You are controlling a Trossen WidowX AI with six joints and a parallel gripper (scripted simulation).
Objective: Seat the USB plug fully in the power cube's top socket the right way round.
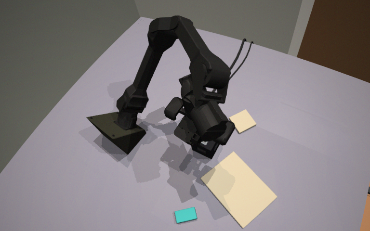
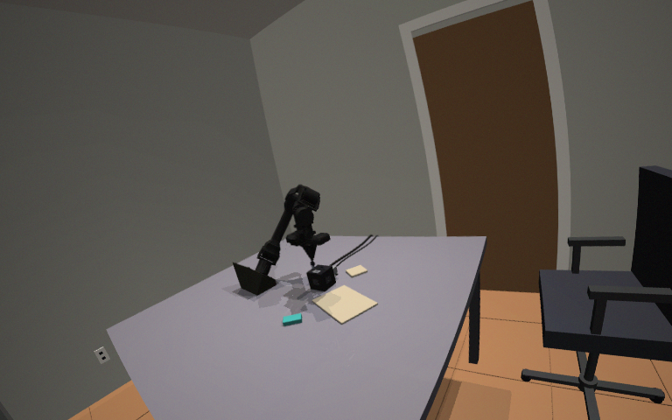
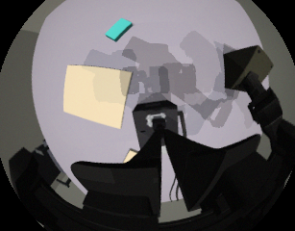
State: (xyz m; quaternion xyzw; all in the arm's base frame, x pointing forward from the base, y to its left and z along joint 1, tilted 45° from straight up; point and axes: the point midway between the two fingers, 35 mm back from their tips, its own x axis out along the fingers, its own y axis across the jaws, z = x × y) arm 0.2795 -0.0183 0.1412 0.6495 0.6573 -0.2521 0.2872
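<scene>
Now: gripper tip 20 mm above the USB plug. Round my gripper tip: small cream pad (60 mm ahead, 170 mm to the left, 130 mm below); USB socket (10 mm to the left, 60 mm below); large cream sheet (170 mm ahead, 50 mm to the right, 130 mm below).
</scene>
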